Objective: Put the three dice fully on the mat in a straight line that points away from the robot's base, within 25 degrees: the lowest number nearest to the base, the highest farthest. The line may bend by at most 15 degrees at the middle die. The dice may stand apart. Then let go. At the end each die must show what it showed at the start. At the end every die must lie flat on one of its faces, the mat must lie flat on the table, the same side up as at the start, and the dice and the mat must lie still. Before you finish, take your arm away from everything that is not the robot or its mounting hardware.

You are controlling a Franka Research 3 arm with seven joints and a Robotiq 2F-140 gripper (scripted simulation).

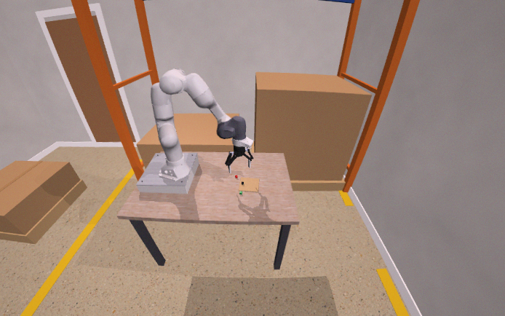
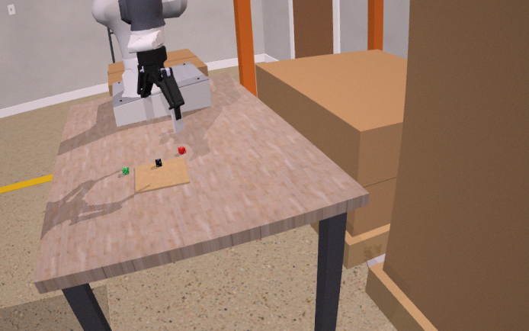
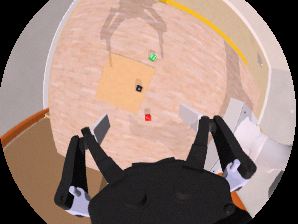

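My gripper is now 110 mm above the red die, 40 mm to the right of it and 40 mm past it. From my hand the other things lie so: green die: 130 mm to the right, 110 mm below, 30 mm ahead; tan mat: 120 mm below, 70 mm ahead, 30 mm to the right; black die: 110 mm below, 30 mm to the right, 30 mm ahead.
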